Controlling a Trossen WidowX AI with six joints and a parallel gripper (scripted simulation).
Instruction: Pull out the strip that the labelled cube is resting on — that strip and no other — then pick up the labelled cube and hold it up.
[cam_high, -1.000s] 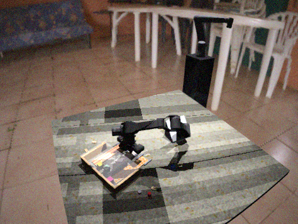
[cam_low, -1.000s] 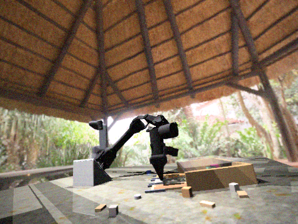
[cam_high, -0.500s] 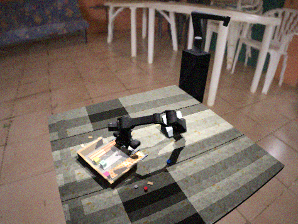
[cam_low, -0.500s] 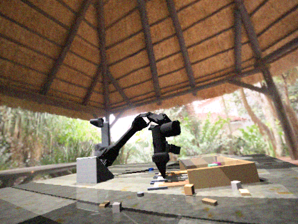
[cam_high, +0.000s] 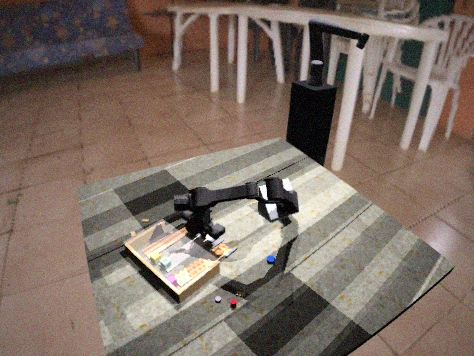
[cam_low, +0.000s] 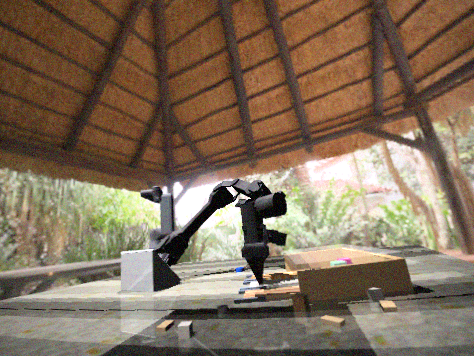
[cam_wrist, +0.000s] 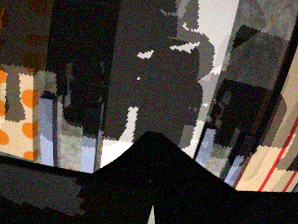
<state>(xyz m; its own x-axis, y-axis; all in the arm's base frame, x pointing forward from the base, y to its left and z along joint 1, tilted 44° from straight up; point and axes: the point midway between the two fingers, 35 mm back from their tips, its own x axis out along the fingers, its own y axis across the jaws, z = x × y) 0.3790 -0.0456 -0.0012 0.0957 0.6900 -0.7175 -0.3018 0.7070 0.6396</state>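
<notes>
My gripper tip is 19 cm short of the labelled cube, 6 cm to the right of it and 2 cm below it. From my gripper tip the other things lie so: red disc 6 cm ahead, 33 cm to the left, 1 cm above; blue disc 16 cm behind, 23 cm to the left.
</notes>
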